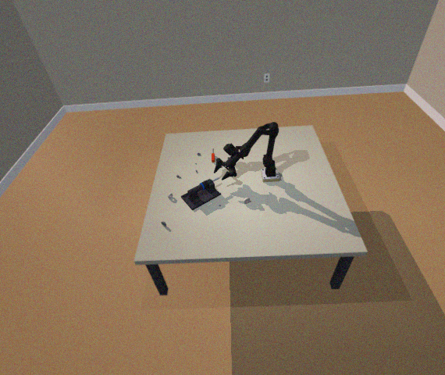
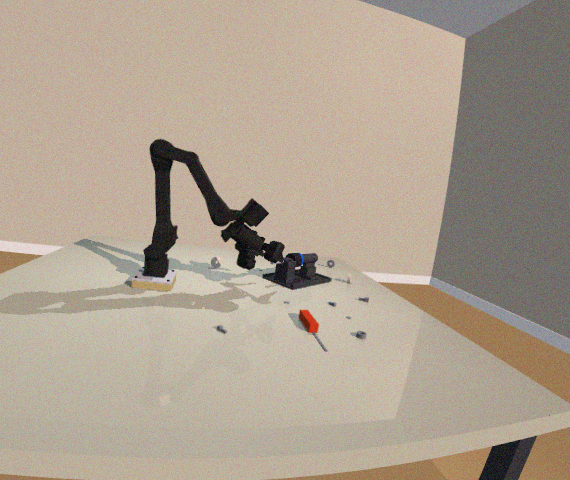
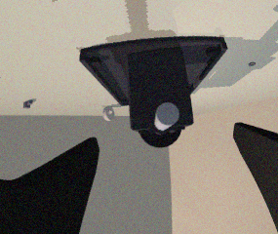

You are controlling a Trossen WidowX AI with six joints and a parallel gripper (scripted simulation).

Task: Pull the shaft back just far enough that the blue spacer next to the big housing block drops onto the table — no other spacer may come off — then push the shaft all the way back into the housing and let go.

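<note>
The grey shaft is 8 cm ahead of my gripper tip, 5 cm to the left of it and 1 cm below it. The rest, counted from my gripper tip: blue spacer: 11 cm ahead, 7 cm to the left, 1 cm below; pale ring: 18 cm to the left, 18 cm behind, 7 cm below.
</note>
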